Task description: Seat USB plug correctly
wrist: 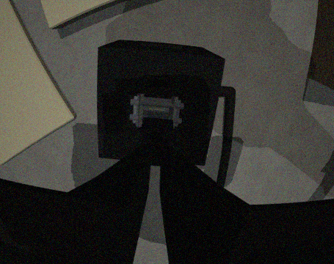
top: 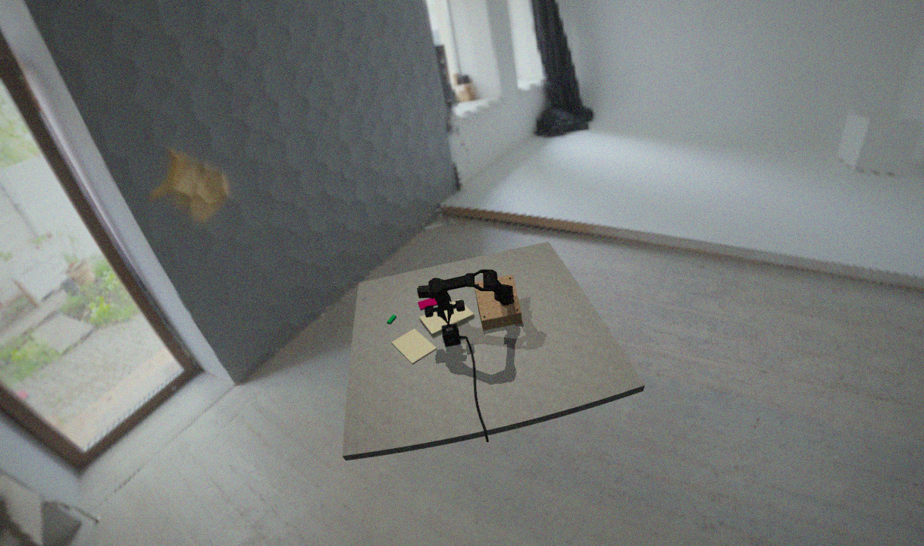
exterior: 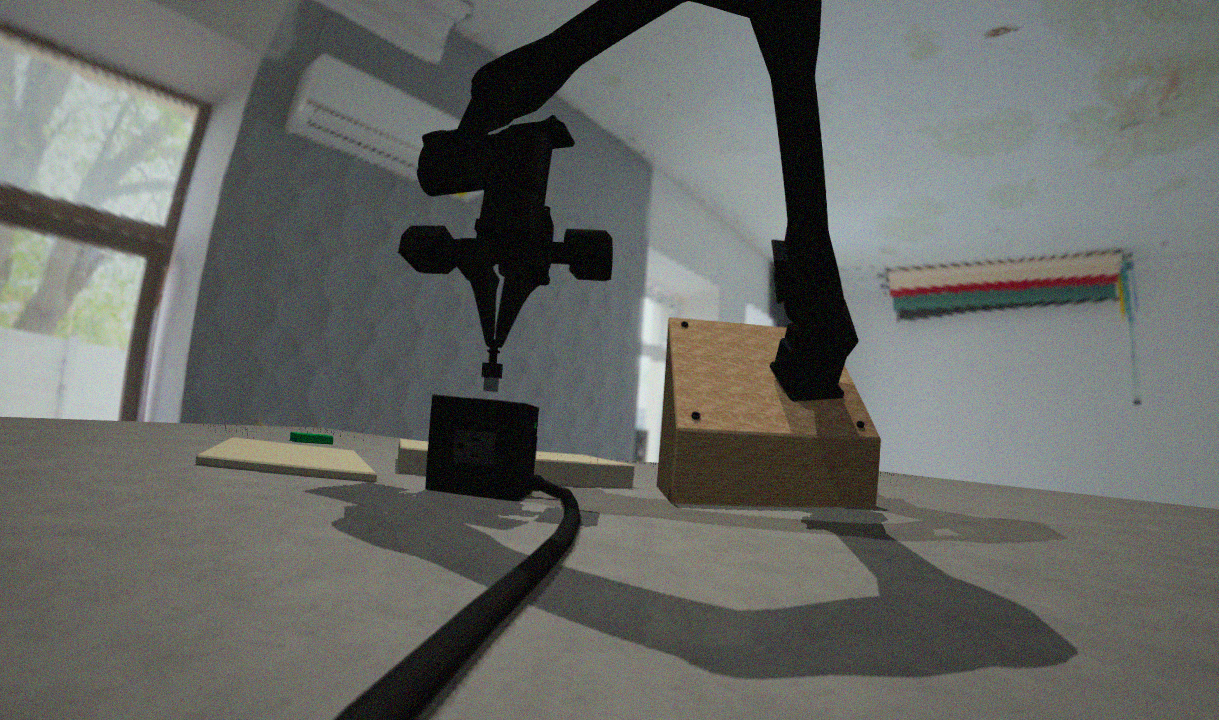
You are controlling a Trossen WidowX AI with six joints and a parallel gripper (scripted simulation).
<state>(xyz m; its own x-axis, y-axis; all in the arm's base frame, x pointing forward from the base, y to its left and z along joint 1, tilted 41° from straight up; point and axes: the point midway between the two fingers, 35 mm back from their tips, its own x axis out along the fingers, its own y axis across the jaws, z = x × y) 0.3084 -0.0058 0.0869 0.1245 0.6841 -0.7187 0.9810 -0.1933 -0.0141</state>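
My gripper tip is now 2 cm above the USB plug. From my gripper tip the other things lie so: green block 30 cm to the right, 28 cm ahead, 12 cm below; then pink object 35 cm to the right, 12 cm below, 4 cm ahead.
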